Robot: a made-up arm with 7 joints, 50 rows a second.
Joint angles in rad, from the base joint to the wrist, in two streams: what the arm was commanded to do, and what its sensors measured. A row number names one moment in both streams.
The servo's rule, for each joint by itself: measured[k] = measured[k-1] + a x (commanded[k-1-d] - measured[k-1]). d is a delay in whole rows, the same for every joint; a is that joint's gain. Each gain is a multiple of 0.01, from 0.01 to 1. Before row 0 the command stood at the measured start. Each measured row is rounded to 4 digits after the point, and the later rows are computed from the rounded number. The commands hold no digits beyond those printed.
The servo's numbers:
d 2
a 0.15 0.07 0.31 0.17 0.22 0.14 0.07
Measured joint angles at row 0:
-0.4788, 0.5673, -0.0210, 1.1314, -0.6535, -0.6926, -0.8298
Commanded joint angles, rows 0 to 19:
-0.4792, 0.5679, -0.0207, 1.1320, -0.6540, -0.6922, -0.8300
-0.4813, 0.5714, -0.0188, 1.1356, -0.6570, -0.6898, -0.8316
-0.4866, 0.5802, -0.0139, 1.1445, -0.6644, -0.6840, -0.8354
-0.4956, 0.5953, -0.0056, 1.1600, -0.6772, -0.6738, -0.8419
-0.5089, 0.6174, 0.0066, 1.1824, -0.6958, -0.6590, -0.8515
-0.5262, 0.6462, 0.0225, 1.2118, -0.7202, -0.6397, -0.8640
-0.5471, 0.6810, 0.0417, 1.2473, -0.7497, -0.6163, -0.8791
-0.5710, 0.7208, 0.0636, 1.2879, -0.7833, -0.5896, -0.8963
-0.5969, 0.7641, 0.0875, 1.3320, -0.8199, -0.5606, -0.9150
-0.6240, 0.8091, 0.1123, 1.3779, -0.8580, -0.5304, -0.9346
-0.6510, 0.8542, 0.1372, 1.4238, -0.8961, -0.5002, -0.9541
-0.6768, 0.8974, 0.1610, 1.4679, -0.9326, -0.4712, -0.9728
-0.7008, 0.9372, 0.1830, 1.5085, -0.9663, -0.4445, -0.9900
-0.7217, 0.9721, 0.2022, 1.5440, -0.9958, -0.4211, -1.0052
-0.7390, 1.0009, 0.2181, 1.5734, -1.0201, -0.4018, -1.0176
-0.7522, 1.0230, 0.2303, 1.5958, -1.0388, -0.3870, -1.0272
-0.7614, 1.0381, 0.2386, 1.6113, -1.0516, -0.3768, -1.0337
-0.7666, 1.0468, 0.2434, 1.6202, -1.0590, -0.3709, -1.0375
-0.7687, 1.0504, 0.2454, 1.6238, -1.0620, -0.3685, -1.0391
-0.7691, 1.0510, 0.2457, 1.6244, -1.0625, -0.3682, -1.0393
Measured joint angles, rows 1 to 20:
-0.4788, 0.5673, -0.0210, 1.1314, -0.6535, -0.6926, -0.8298
-0.4788, 0.5673, -0.0210, 1.1314, -0.6535, -0.6926, -0.8298
-0.4789, 0.5673, -0.0209, 1.1315, -0.6536, -0.6925, -0.8298
-0.4793, 0.5676, -0.0202, 1.1322, -0.6543, -0.6921, -0.8299
-0.4804, 0.5685, -0.0182, 1.1343, -0.6565, -0.6910, -0.8303
-0.4827, 0.5704, -0.0143, 1.1387, -0.6611, -0.6886, -0.8311
-0.4866, 0.5737, -0.0078, 1.1461, -0.6687, -0.6845, -0.8325
-0.4925, 0.5788, 0.0016, 1.1573, -0.6800, -0.6782, -0.8347
-0.5007, 0.5860, 0.0140, 1.1726, -0.6953, -0.6695, -0.8378
-0.5112, 0.5954, 0.0294, 1.1922, -0.7147, -0.6583, -0.8419
-0.5241, 0.6072, 0.0474, 1.2160, -0.7378, -0.6446, -0.8470
-0.5391, 0.6213, 0.0675, 1.2435, -0.7642, -0.6286, -0.8531
-0.5559, 0.6376, 0.0891, 1.2742, -0.7932, -0.6106, -0.8602
-0.5740, 0.6558, 0.1114, 1.3071, -0.8239, -0.5911, -0.8681
-0.5930, 0.6755, 0.1336, 1.3413, -0.8552, -0.5706, -0.8766
-0.6123, 0.6963, 0.1549, 1.3758, -0.8861, -0.5497, -0.8856
-0.6313, 0.7176, 0.1745, 1.4094, -0.9156, -0.5290, -0.8948
-0.6494, 0.7390, 0.1918, 1.4411, -0.9427, -0.5091, -0.9041
-0.6662, 0.7599, 0.2063, 1.4700, -0.9667, -0.4906, -0.9132
-0.6813, 0.7800, 0.2178, 1.4955, -0.9870, -0.4738, -0.9219

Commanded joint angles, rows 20 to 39:
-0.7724, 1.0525, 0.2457, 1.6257, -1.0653, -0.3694, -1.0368
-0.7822, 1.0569, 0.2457, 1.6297, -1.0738, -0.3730, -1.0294
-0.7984, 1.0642, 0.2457, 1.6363, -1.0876, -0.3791, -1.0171
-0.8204, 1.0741, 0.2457, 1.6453, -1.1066, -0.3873, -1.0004
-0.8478, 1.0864, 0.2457, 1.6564, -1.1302, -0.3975, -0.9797
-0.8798, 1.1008, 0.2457, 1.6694, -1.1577, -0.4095, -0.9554
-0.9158, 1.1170, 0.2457, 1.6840, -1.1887, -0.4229, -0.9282
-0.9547, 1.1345, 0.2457, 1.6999, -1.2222, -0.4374, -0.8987
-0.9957, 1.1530, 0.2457, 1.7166, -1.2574, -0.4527, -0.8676
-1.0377, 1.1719, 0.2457, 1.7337, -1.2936, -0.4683, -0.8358
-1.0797, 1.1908, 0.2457, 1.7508, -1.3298, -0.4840, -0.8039
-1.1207, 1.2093, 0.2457, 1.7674, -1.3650, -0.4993, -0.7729
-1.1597, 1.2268, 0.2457, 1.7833, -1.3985, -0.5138, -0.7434
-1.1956, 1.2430, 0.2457, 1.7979, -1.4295, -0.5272, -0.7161
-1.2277, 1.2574, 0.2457, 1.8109, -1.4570, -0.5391, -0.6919
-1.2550, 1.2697, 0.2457, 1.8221, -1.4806, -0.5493, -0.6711
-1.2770, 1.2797, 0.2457, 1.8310, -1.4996, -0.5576, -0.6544
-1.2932, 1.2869, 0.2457, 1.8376, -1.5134, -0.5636, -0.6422
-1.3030, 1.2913, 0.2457, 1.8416, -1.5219, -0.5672, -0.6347
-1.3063, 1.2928, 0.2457, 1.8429, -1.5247, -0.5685, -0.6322
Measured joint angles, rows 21 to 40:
-0.6944, 0.7989, 0.2264, 1.5173, -1.0035, -0.4591, -0.9301
-0.7056, 0.8165, 0.2324, 1.5355, -1.0165, -0.4464, -0.9377
-0.7156, 0.8330, 0.2365, 1.5508, -1.0272, -0.4356, -0.9446
-0.7256, 0.8487, 0.2394, 1.5642, -1.0375, -0.4268, -0.9505
-0.7365, 0.8638, 0.2414, 1.5765, -1.0485, -0.4201, -0.9552
-0.7491, 0.8785, 0.2427, 1.5882, -1.0613, -0.4155, -0.9584
-0.7639, 0.8931, 0.2436, 1.5998, -1.0765, -0.4130, -0.9599
-0.7813, 0.9076, 0.2443, 1.6116, -1.0944, -0.4125, -0.9596
-0.8015, 0.9223, 0.2447, 1.6239, -1.1151, -0.4140, -0.9574
-0.8245, 0.9372, 0.2450, 1.6368, -1.1387, -0.4173, -0.9533
-0.8502, 0.9523, 0.2452, 1.6504, -1.1648, -0.4223, -0.9473
-0.8783, 0.9677, 0.2454, 1.6646, -1.1931, -0.4287, -0.9395
-0.9085, 0.9833, 0.2455, 1.6793, -1.2232, -0.4364, -0.9300
-0.9403, 0.9991, 0.2456, 1.6943, -1.2544, -0.4452, -0.9190
-0.9732, 1.0150, 0.2456, 1.7094, -1.2861, -0.4548, -0.9067
-1.0066, 1.0310, 0.2456, 1.7244, -1.3176, -0.4649, -0.8934
-1.0398, 1.0468, 0.2456, 1.7391, -1.3483, -0.4753, -0.8793
-1.0721, 1.0624, 0.2456, 1.7532, -1.3774, -0.4857, -0.8647
-1.1028, 1.0776, 0.2456, 1.7664, -1.4043, -0.4958, -0.8500
-1.1314, 1.0923, 0.2456, 1.7785, -1.4283, -0.5053, -0.8355

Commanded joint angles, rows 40 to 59:
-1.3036, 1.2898, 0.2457, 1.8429, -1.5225, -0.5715, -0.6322
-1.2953, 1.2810, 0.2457, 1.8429, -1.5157, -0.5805, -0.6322
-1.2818, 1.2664, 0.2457, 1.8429, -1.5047, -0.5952, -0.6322
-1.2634, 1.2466, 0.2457, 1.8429, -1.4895, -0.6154, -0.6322
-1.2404, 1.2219, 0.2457, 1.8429, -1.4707, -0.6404, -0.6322
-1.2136, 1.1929, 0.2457, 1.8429, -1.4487, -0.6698, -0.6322
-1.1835, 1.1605, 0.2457, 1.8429, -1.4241, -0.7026, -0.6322
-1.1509, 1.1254, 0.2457, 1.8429, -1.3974, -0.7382, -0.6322
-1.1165, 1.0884, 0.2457, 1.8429, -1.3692, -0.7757, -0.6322
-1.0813, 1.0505, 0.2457, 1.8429, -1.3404, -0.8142, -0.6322
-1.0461, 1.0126, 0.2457, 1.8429, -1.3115, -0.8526, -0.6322
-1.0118, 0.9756, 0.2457, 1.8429, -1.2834, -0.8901, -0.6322
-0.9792, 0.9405, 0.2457, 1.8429, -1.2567, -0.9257, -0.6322
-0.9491, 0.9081, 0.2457, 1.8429, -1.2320, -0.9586, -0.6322
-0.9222, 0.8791, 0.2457, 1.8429, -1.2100, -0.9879, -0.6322
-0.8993, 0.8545, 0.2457, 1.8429, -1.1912, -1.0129, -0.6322
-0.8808, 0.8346, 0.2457, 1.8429, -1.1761, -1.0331, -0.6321
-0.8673, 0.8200, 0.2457, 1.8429, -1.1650, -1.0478, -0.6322
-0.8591, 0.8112, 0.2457, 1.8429, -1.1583, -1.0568, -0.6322
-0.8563, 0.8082, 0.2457, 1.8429, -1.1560, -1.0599, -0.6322
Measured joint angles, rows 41 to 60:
-1.1571, 1.1062, 0.2456, 1.7892, -1.4489, -0.5140, -0.8214
-1.1795, 1.1193, 0.2456, 1.7983, -1.4656, -0.5216, -0.8082
-1.1981, 1.1312, 0.2456, 1.8059, -1.4781, -0.5286, -0.7959
-1.2127, 1.1417, 0.2456, 1.8122, -1.4864, -0.5359, -0.7844
-1.2231, 1.1504, 0.2456, 1.8174, -1.4904, -0.5442, -0.7737
-1.2291, 1.1571, 0.2456, 1.8217, -1.4902, -0.5542, -0.7638
-1.2308, 1.1616, 0.2456, 1.8253, -1.4859, -0.5663, -0.7546
-1.2282, 1.1638, 0.2456, 1.8283, -1.4777, -0.5808, -0.7460
-1.2215, 1.1636, 0.2456, 1.8308, -1.4659, -0.5979, -0.7380
-1.2109, 1.1609, 0.2456, 1.8329, -1.4508, -0.6175, -0.7306
-1.1967, 1.1558, 0.2456, 1.8346, -1.4328, -0.6396, -0.7237
-1.1794, 1.1484, 0.2456, 1.8360, -1.4125, -0.6640, -0.7173
-1.1594, 1.1389, 0.2456, 1.8372, -1.3903, -0.6904, -0.7113
-1.1373, 1.1275, 0.2456, 1.8382, -1.3668, -0.7184, -0.7058
-1.1136, 1.1144, 0.2456, 1.8390, -1.3426, -0.7474, -0.7006
-1.0889, 1.1000, 0.2456, 1.8397, -1.3183, -0.7770, -0.6958
-1.0639, 1.0845, 0.2456, 1.8402, -1.2945, -0.8065, -0.6913
-1.0392, 1.0684, 0.2456, 1.8407, -1.2718, -0.8354, -0.6872
-1.0154, 1.0520, 0.2456, 1.8411, -1.2507, -0.8631, -0.6833
-0.9932, 1.0358, 0.2456, 1.8414, -1.2318, -0.8890, -0.6797

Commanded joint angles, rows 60 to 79:
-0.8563, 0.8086, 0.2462, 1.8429, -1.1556, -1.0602, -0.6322
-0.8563, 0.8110, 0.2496, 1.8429, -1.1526, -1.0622, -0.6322
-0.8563, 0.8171, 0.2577, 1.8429, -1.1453, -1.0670, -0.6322
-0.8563, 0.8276, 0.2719, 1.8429, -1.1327, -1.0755, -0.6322
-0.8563, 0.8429, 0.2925, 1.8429, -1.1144, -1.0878, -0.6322
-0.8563, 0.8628, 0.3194, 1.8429, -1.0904, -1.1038, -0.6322
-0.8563, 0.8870, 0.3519, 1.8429, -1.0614, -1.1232, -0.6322
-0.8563, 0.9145, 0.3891, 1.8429, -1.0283, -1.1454, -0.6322
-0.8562, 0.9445, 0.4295, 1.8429, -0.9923, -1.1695, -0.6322
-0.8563, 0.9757, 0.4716, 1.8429, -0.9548, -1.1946, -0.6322
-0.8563, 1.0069, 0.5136, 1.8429, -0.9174, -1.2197, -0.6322
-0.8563, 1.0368, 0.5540, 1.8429, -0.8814, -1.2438, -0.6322
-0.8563, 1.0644, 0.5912, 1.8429, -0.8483, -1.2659, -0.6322
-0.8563, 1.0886, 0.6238, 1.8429, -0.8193, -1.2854, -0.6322
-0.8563, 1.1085, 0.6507, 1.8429, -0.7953, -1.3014, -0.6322
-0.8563, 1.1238, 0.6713, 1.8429, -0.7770, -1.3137, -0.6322
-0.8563, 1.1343, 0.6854, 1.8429, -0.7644, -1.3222, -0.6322
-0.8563, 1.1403, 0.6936, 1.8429, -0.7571, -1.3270, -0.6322
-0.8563, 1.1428, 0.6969, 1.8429, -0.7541, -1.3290, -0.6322
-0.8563, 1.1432, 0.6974, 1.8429, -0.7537, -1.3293, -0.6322
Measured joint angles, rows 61 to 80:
-0.9731, 1.0201, 0.2456, 1.8417, -1.2156, -0.9125, -0.6764
-0.9556, 1.0053, 0.2456, 1.8419, -1.2025, -0.9331, -0.6733
-0.9407, 0.9915, 0.2458, 1.8421, -1.1922, -0.9509, -0.6704
-0.9280, 0.9789, 0.2470, 1.8422, -1.1835, -0.9665, -0.6677
-0.9172, 0.9676, 0.2503, 1.8423, -1.1751, -0.9806, -0.6652
-0.9081, 0.9578, 0.2570, 1.8424, -1.1658, -0.9939, -0.6629
-0.9003, 0.9498, 0.2680, 1.8425, -1.1545, -1.0070, -0.6608
-0.8937, 0.9437, 0.2839, 1.8426, -1.1404, -1.0206, -0.6588
-0.8881, 0.9397, 0.3050, 1.8427, -1.1230, -1.0350, -0.6569
-0.8833, 0.9379, 0.3311, 1.8427, -1.1022, -1.0505, -0.6552
-0.8792, 0.9384, 0.3616, 1.8427, -1.0780, -1.0672, -0.6536
-0.8758, 0.9410, 0.3957, 1.8427, -1.0509, -1.0850, -0.6521
-0.8729, 0.9456, 0.4322, 1.8427, -1.0215, -1.1039, -0.6507
-0.8704, 0.9520, 0.4700, 1.8427, -0.9907, -1.1235, -0.6494
-0.8683, 0.9599, 0.5076, 1.8427, -0.9594, -1.1434, -0.6482
-0.8665, 0.9689, 0.5436, 1.8427, -0.9286, -1.1633, -0.6471
-0.8650, 0.9787, 0.5768, 1.8427, -0.8993, -1.1826, -0.6461
-0.8637, 0.9889, 0.6061, 1.8427, -0.8724, -1.2010, -0.6451
-0.8626, 0.9991, 0.6307, 1.8427, -0.8486, -1.2180, -0.6442
-0.8617, 1.0090, 0.6502, 1.8427, -0.8285, -1.2333, -0.6434

